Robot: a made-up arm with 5 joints.
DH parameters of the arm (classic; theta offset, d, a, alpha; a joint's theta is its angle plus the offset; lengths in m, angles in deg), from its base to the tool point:
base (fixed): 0 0.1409 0 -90
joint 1: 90 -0.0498 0.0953 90
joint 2: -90 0.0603 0.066 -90
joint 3: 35.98 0 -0.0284 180
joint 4: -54.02 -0.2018 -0.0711 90
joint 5: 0 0.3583 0.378 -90
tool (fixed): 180 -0.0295 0 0
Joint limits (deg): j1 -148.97..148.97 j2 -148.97..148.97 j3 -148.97..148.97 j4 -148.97..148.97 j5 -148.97..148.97
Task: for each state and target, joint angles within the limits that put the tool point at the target. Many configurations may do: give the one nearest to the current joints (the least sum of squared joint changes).
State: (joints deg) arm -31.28 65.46 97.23 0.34 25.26
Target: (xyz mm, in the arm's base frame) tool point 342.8 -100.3 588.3
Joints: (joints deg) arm -75.17 54.47 112.29 -19.26 31.48
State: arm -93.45 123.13 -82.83 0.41 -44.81
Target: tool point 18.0 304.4 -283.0
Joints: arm -121.84 137.86 -75.11 -12.68 -39.04
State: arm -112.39 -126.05 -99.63 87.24 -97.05
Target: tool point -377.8 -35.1 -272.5
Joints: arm -127.95 -141.93 -70.14 64.96 -47.55
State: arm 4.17 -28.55 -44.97 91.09 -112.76
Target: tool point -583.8 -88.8 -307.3
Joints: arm 22.52 -4.33 -38.62 79.31 -111.15
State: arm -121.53 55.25 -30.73 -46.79 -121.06
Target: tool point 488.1 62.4 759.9
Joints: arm -94.59 33.54 -12.54 -68.54 -138.66
